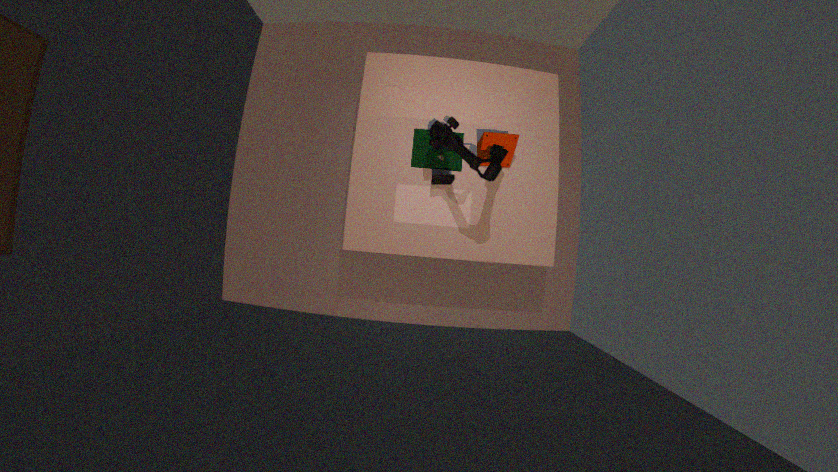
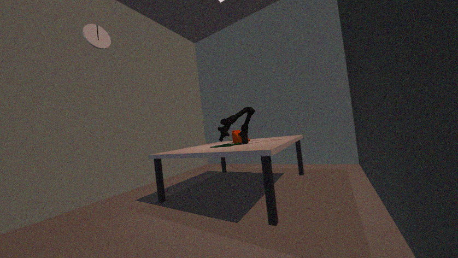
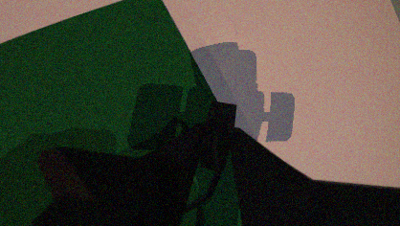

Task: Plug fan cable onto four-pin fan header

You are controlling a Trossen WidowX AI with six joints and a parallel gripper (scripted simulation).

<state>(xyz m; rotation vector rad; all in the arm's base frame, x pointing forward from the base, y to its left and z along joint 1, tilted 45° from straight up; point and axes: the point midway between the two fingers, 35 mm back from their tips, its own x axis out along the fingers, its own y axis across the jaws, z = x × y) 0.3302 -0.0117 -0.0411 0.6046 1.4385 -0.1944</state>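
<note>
Now: the green board 80 mm to the left of my gripper tip and 90 mm below it. From my gripper tip the other things lie so: fan 50 mm behind, 270 mm to the left, 20 mm below; four-pin header 30 mm behind, 130 mm to the left, 70 mm below; dark fan plug 10 mm behind, 10 mm below.
</note>
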